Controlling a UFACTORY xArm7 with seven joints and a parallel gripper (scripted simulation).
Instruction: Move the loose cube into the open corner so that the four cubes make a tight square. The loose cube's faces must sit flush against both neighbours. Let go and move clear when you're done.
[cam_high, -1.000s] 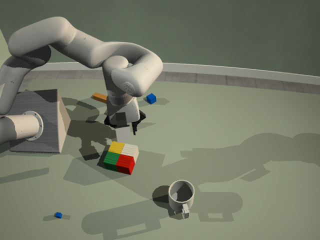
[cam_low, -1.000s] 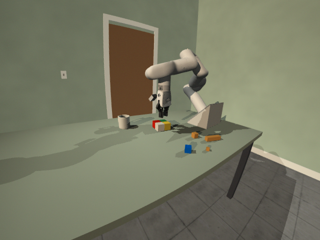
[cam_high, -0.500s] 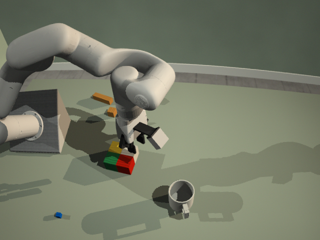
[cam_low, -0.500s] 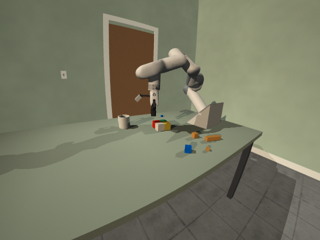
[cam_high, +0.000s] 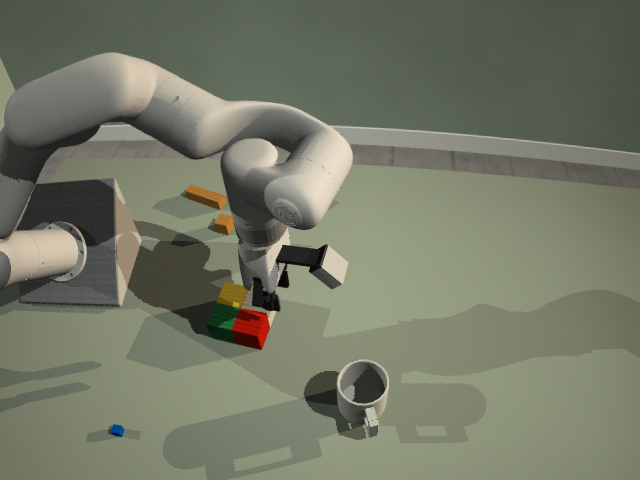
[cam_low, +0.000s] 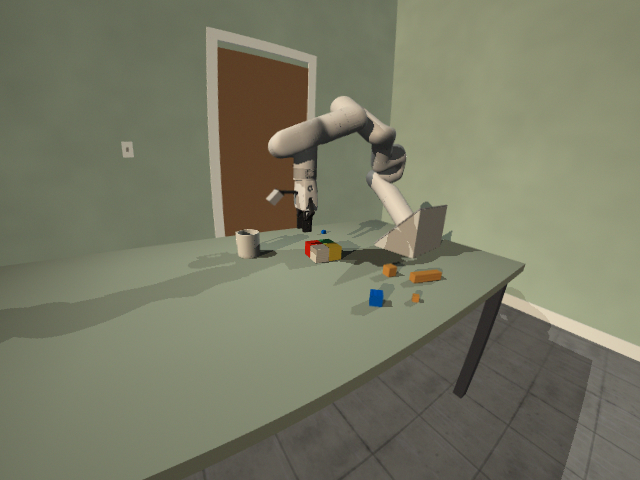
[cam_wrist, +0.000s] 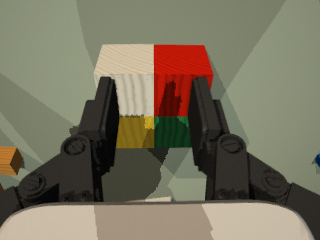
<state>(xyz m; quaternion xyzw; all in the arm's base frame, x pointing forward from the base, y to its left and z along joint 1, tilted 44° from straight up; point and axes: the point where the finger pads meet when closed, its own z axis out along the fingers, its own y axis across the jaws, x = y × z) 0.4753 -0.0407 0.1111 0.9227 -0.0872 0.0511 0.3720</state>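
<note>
Now: the beige cube 4 cm behind my hand, 3 cm to the left of it and 10 cm below it. Round my hand: long orange block 22 cm behind, 34 cm to the left, 11 cm below; red cube 5 cm behind, 1 cm to the right, 10 cm below; yellow cube 9 cm behind, 4 cm to the left, 10 cm below.
</note>
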